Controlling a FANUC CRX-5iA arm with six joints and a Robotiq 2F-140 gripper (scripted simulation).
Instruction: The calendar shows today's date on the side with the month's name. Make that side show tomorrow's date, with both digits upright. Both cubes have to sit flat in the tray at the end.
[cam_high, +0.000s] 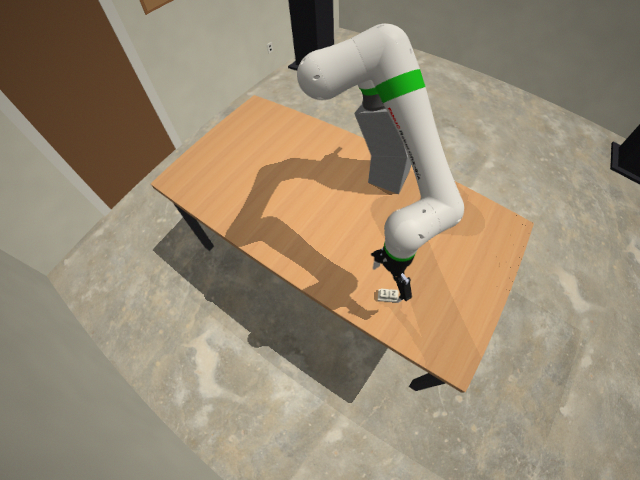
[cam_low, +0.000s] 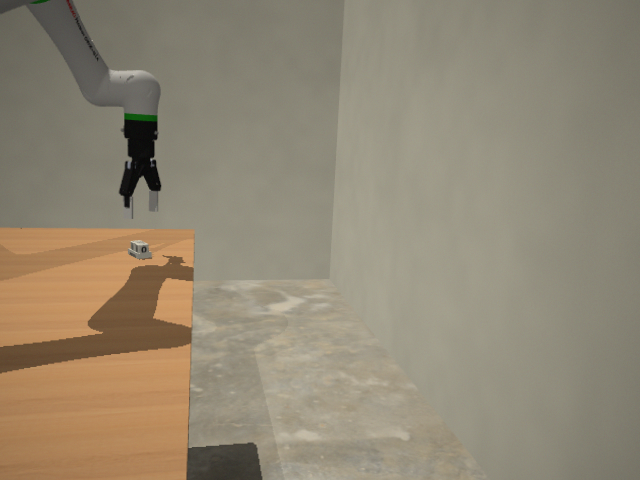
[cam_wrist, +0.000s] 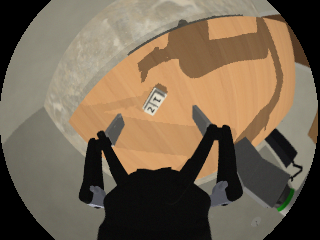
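Now: hand 120 mm above the white date cube. The rest, counted from my hand: calendar tray (10 mm behind, 20 mm to the left, 130 mm below).
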